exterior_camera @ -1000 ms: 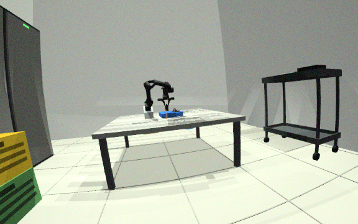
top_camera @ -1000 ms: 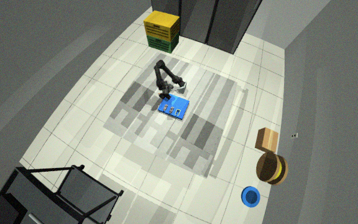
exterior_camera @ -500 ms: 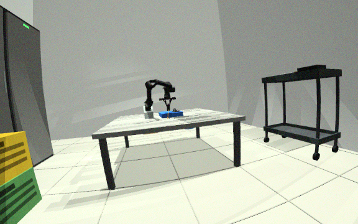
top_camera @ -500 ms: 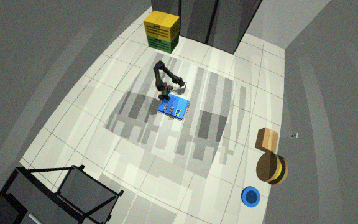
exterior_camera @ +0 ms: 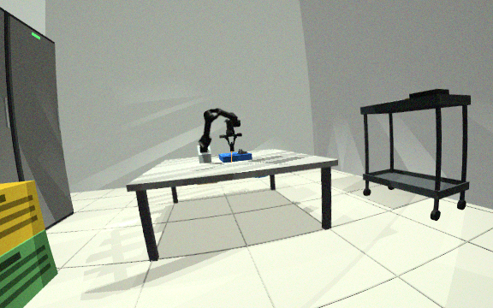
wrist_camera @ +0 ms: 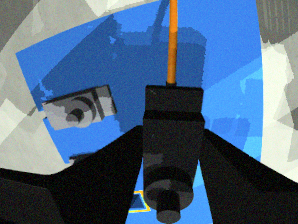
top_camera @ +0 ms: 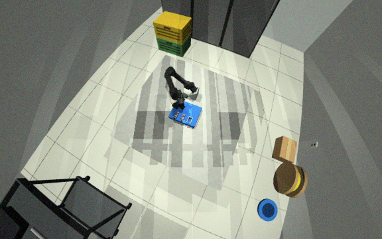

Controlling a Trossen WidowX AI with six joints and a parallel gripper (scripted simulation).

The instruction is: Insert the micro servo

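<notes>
The blue deck lies 1 cm behind my gripper tip, 7 cm to the left of it and 10 cm below it.
</notes>
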